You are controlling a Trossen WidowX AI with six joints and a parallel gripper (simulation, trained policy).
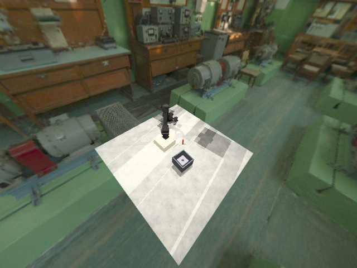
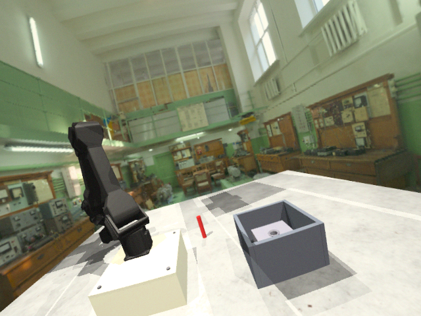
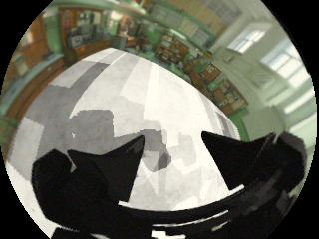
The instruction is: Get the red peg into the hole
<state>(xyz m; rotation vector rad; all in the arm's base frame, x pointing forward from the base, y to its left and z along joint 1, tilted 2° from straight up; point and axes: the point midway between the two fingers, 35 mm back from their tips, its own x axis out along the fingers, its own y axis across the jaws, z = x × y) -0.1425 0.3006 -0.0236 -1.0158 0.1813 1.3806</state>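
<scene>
My gripper tip is 31 cm short of the red peg and 21 cm to the left of it. Round my gripper tip: grey box 47 cm ahead, 41 cm to the right, 2 cm below; plate 47 cm ahead, 41 cm to the right.
</scene>
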